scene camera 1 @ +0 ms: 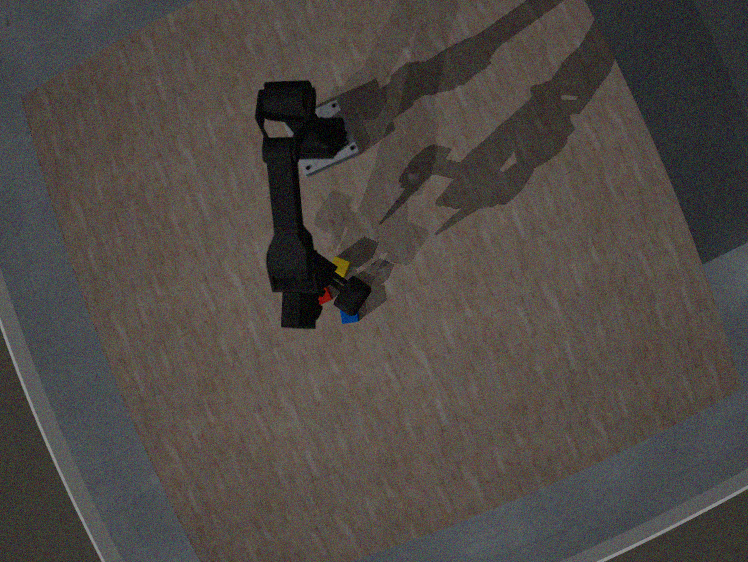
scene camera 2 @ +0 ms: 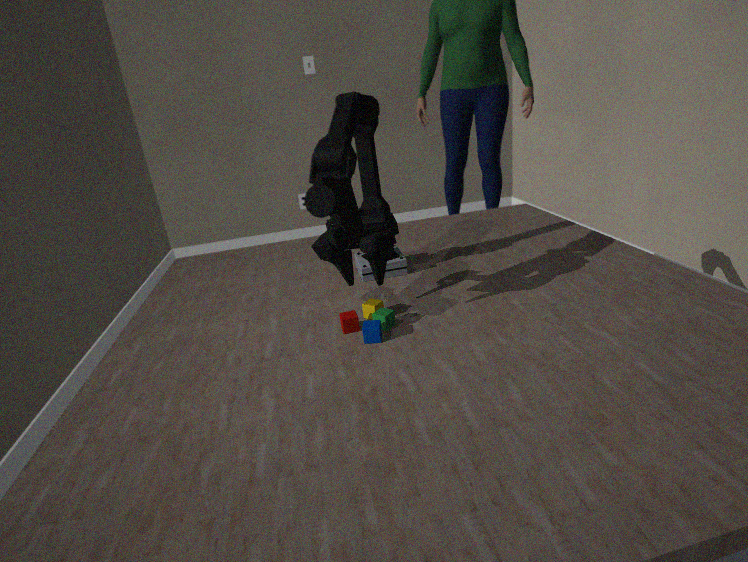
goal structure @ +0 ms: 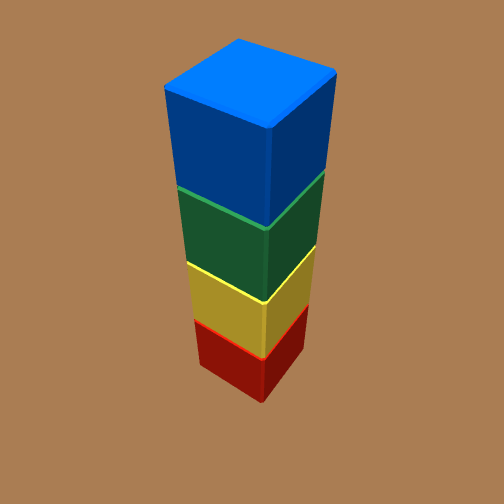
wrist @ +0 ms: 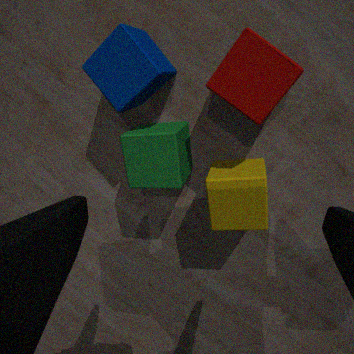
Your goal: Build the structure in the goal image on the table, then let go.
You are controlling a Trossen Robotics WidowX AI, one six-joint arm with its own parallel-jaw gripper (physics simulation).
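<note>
A blue cube [scene camera 1: 349,317] [scene camera 2: 371,331] [wrist: 125,67], a red cube [scene camera 1: 325,296] [scene camera 2: 348,322] [wrist: 255,75], a green cube [scene camera 2: 384,317] [wrist: 156,159] and a yellow cube [scene camera 1: 341,265] [scene camera 2: 371,309] [wrist: 238,200] stand on the table, close together but apart in the wrist view. The green cube is hidden by the arm in scene camera 1. My gripper [scene camera 2: 365,284] [wrist: 208,213] is open and empty, above the table on the base side of the cubes. In the wrist view its fingertips stand wide apart, with the yellow cube and green cube just beyond the line between them.
The arm's grey base plate [scene camera 1: 329,164] [scene camera 2: 383,270] lies behind the cubes, on the table [scene camera 1: 483,392] [scene camera 2: 362,453]. Long arm shadows cross the table. A person [scene camera 2: 474,60] in a green top stands beyond it near the walls.
</note>
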